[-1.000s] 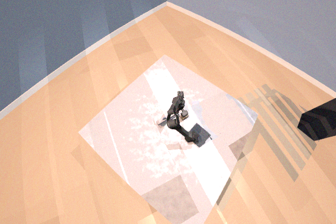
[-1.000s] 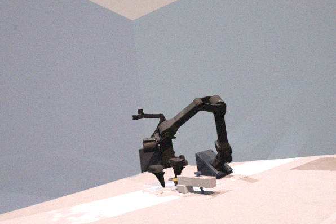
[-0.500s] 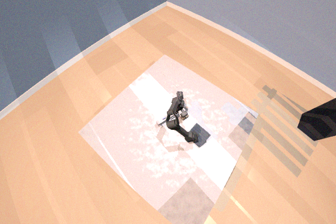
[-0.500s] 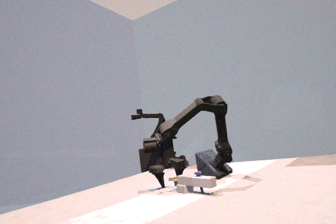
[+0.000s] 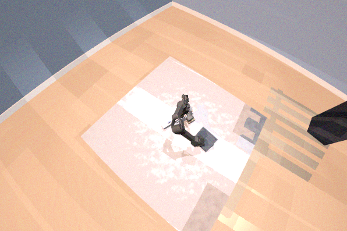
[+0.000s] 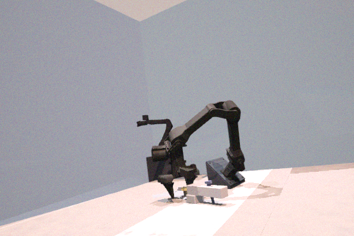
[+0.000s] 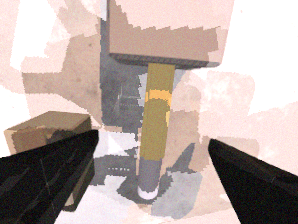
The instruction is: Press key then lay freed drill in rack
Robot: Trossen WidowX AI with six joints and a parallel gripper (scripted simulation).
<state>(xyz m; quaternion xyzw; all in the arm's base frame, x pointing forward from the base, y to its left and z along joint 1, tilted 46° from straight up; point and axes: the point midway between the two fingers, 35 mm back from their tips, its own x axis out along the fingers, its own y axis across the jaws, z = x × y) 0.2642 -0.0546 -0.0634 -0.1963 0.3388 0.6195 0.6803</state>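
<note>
Right now the yellow drill is 40 mm to the left of my gripper tip, 30 mm above it and 10 mm ahead of it. Round my gripper tip: pale block: 140 mm to the left, 30 mm ahead, 20 mm above; brown block: 80 mm behind, 10 mm to the right; purple key: 160 mm to the left, 40 mm above, 30 mm ahead.
</note>
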